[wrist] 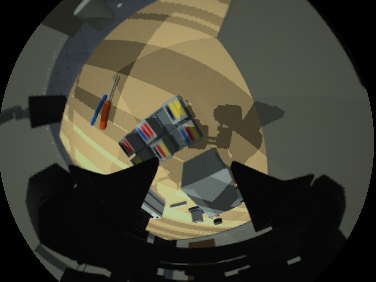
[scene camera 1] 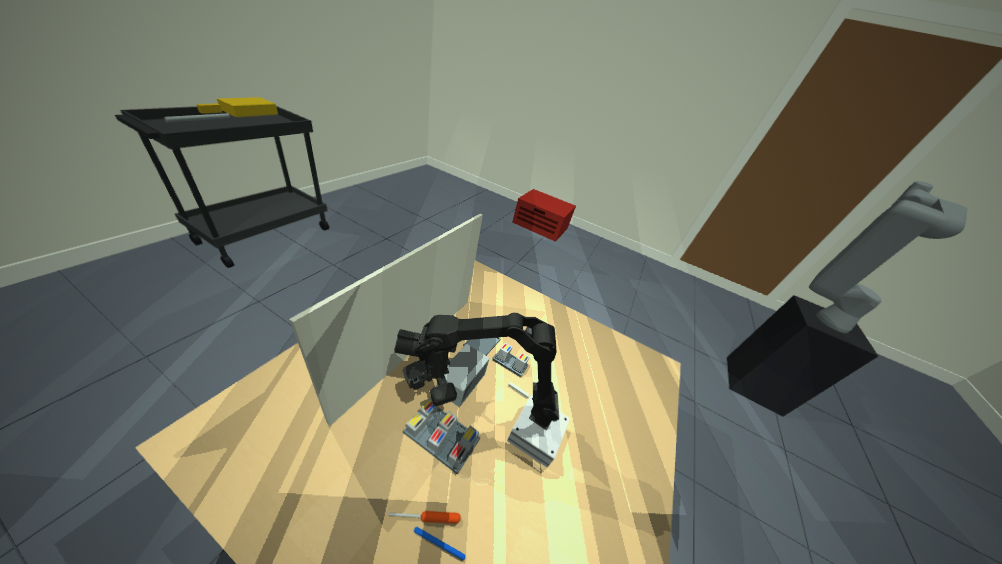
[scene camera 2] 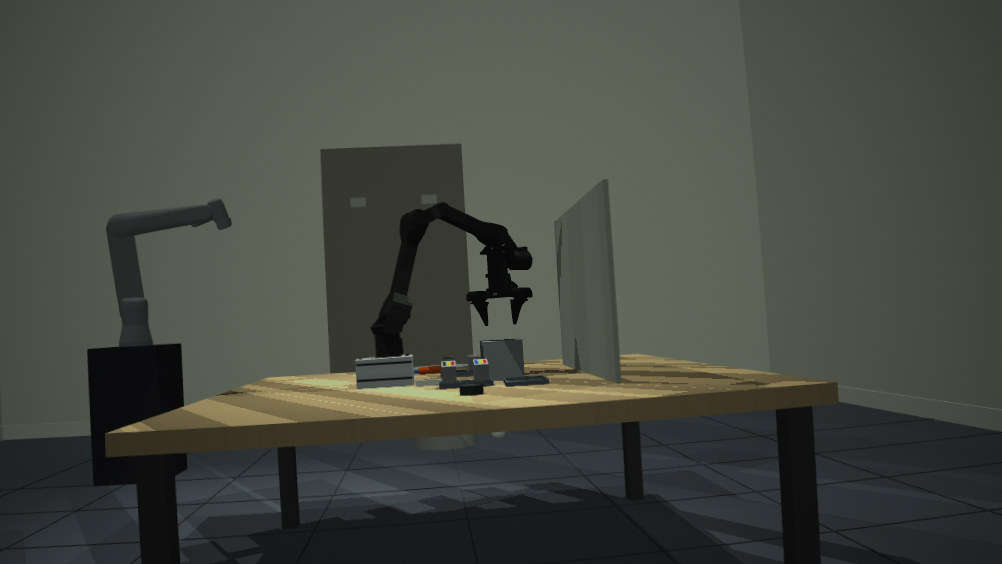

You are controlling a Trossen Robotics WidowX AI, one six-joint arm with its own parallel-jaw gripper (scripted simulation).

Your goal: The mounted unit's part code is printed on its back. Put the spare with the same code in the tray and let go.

Note:
My gripper is open, holding nothing. Further things: a mounted unit and an upright grey panel.
My gripper is seen too in the wrist view and in scene camera 1.

